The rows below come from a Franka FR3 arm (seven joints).
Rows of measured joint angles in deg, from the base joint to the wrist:
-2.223, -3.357, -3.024, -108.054, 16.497, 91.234, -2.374
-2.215, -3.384, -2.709, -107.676, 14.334, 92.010, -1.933
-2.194, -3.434, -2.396, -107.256, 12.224, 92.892, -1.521
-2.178, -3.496, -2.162, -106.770, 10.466, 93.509, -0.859
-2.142, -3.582, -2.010, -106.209, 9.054, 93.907, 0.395
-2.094, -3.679, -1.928, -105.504, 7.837, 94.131, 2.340
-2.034, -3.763, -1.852, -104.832, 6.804, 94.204, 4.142
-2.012, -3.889, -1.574, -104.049, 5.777, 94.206, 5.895
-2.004, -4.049, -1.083, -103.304, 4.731, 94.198, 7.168
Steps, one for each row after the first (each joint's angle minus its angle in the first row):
0.008, -0.027, 0.315, 0.378, -2.163, 0.776, 0.441
0.029, -0.077, 0.628, 0.798, -4.273, 1.658, 0.853
0.045, -0.139, 0.862, 1.284, -6.031, 2.275, 1.515
0.081, -0.225, 1.014, 1.845, -7.443, 2.673, 2.769
0.129, -0.322, 1.096, 2.550, -8.660, 2.897, 4.714
0.189, -0.406, 1.172, 3.222, -9.693, 2.970, 6.516
0.211, -0.532, 1.450, 4.005, -10.720, 2.972, 8.269
0.219, -0.692, 1.941, 4.750, -11.766, 2.964, 9.542

